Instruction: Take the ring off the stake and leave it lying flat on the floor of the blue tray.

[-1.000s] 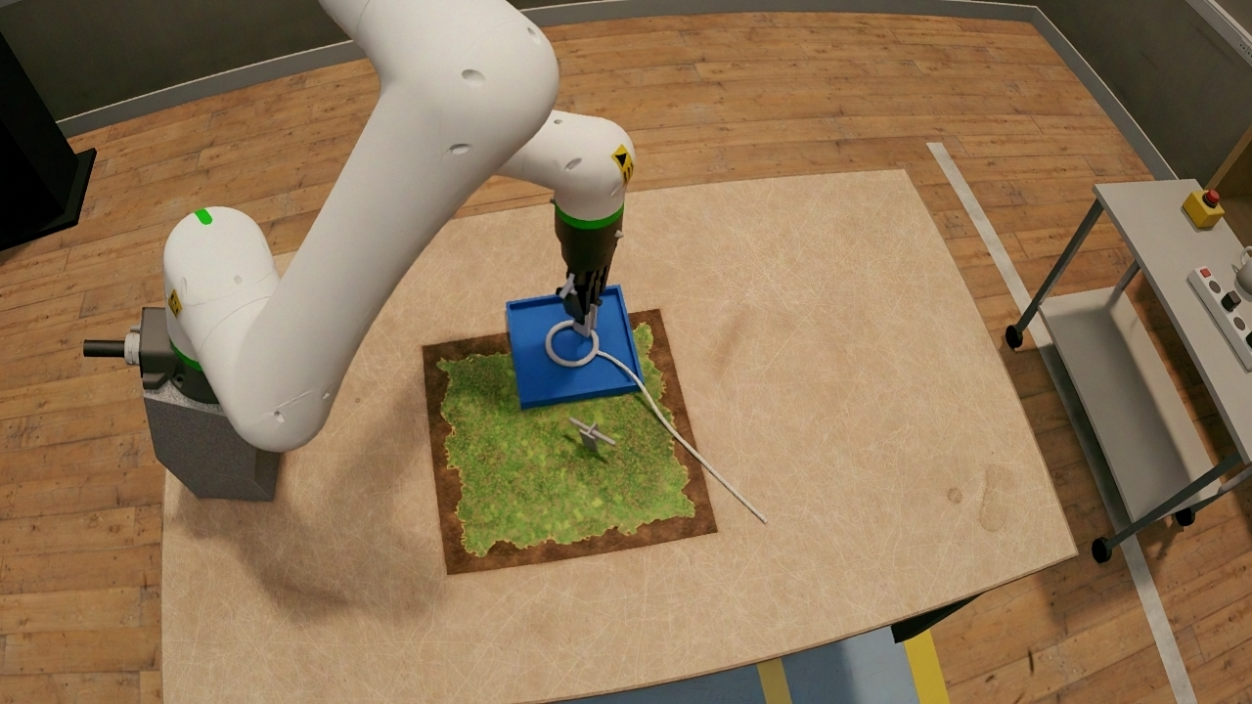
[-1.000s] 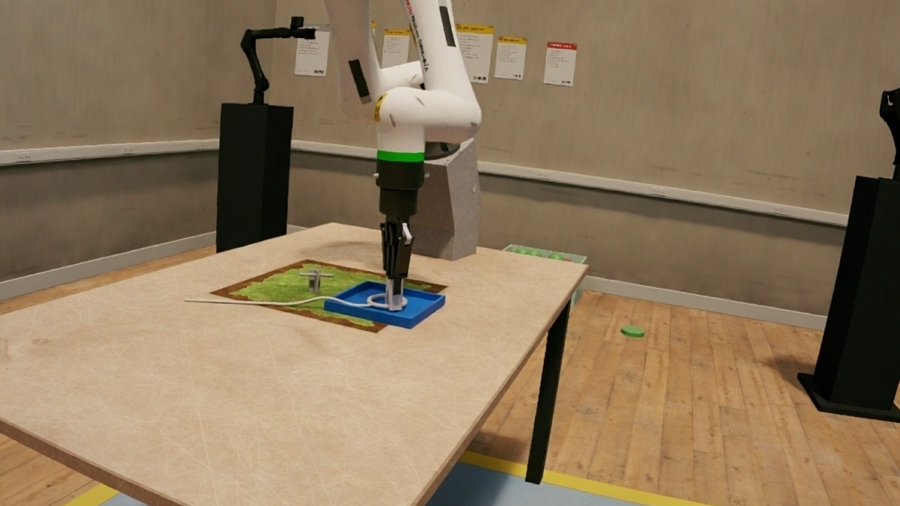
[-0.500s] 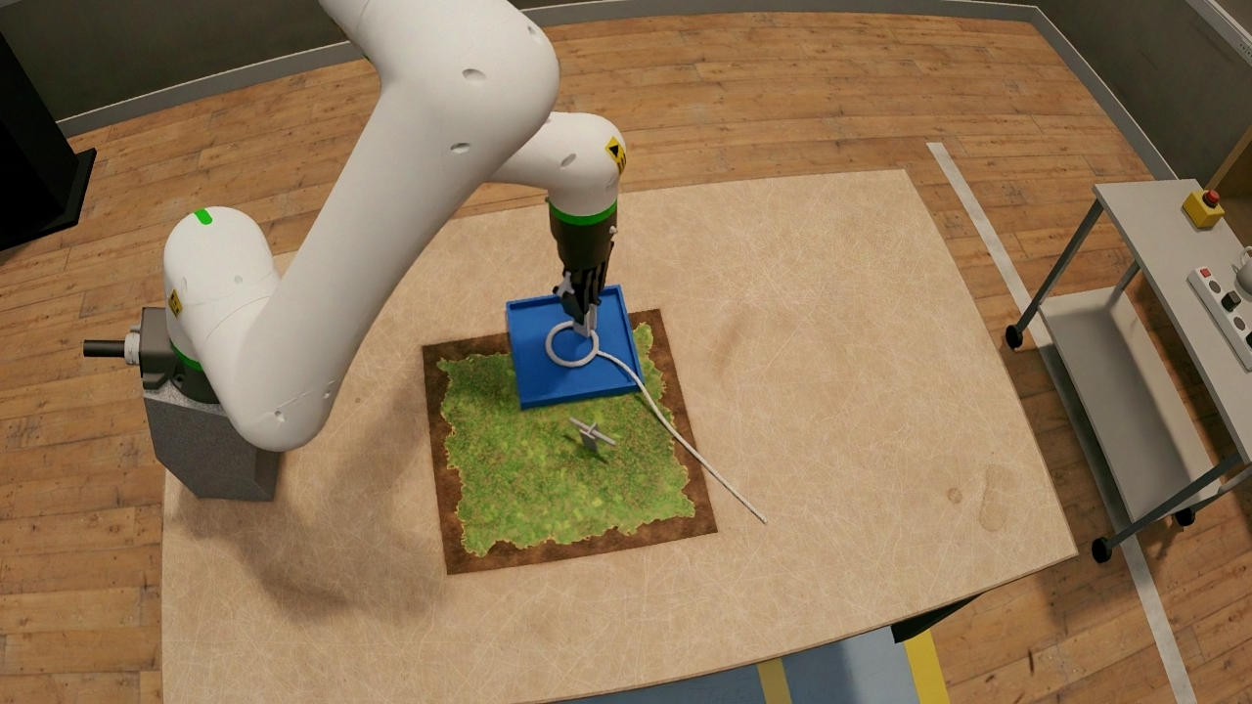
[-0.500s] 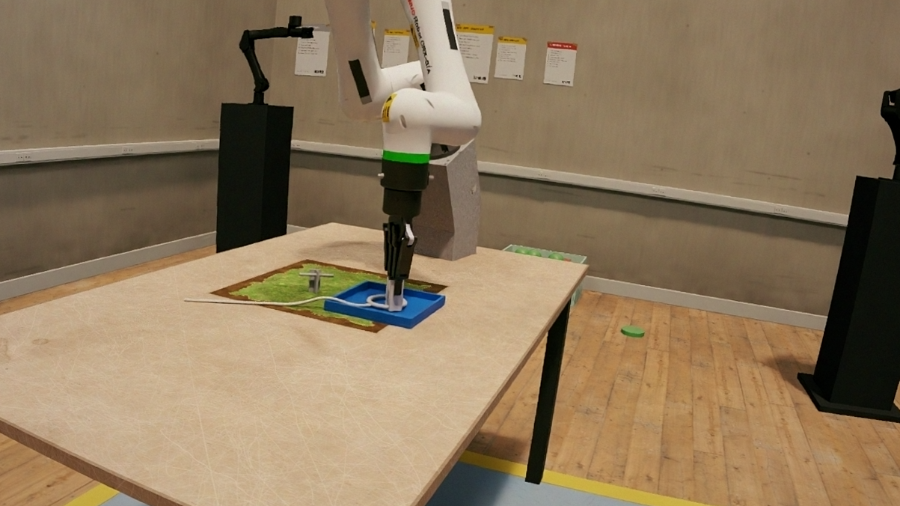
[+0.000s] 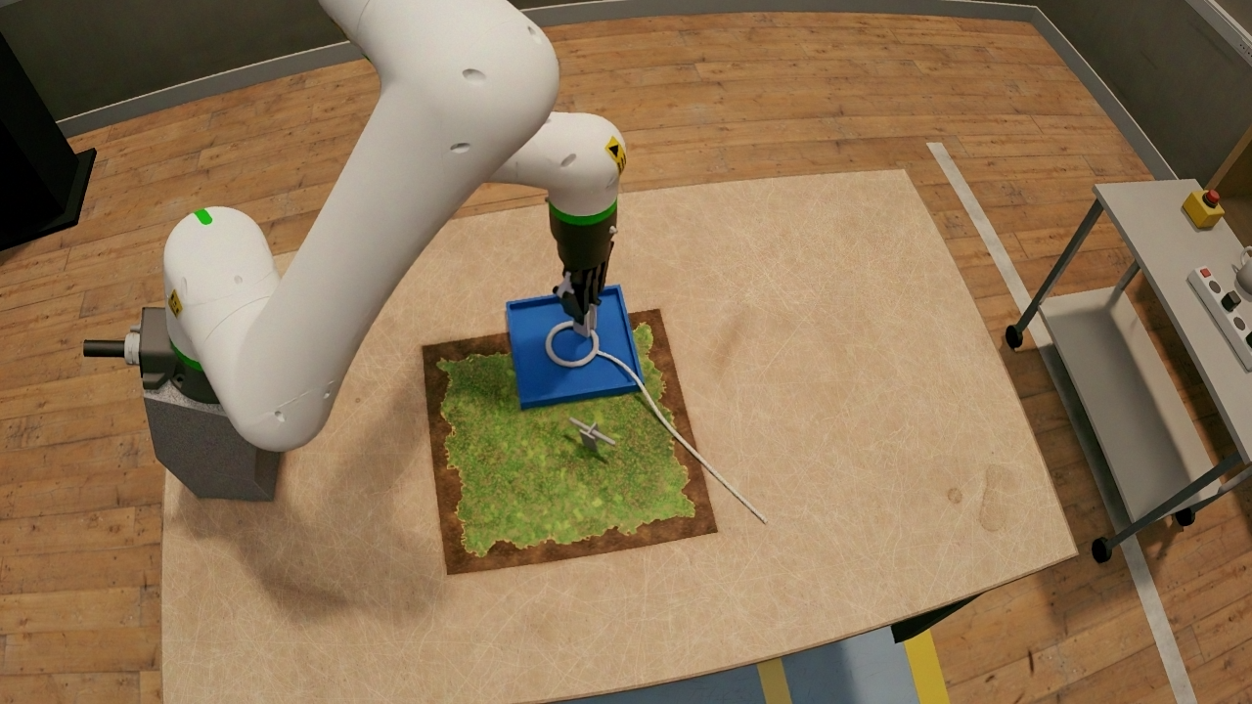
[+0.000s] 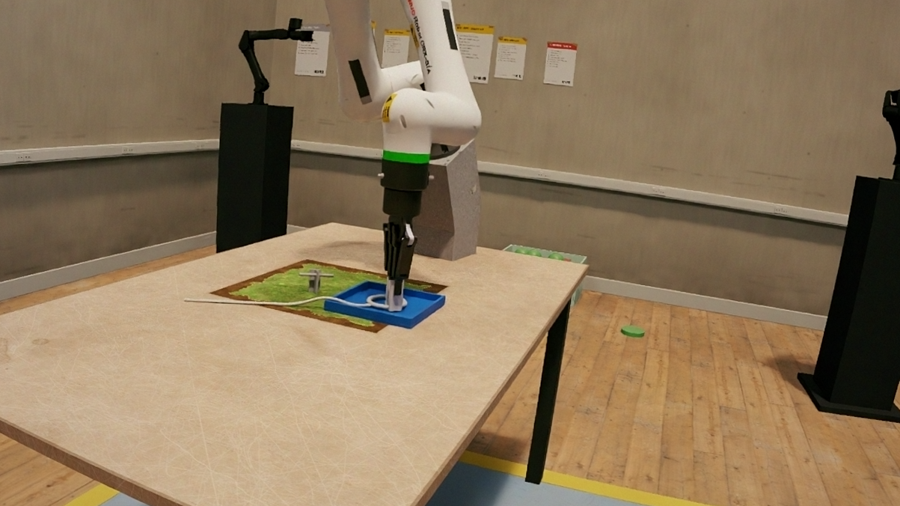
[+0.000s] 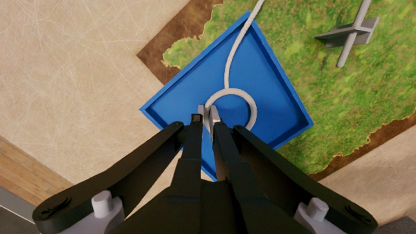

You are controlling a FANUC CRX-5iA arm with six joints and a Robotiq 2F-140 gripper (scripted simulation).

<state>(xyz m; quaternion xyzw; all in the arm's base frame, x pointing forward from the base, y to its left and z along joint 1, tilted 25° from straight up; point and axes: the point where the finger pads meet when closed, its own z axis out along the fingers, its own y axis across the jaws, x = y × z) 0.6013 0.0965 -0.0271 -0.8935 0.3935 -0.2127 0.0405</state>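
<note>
Now: hand 30 mm past the white ring, 30 mm above it and 20 mm to the left of it. The rest, counted from my hand: grey T-topped stake 200 mm to the right, 40 mm behind, 20 mm below; mat 170 mm to the right, 90 mm behind, 50 mm below; blue tray 30 mm below, 30 mm behind, 20 mm to the right.
</note>
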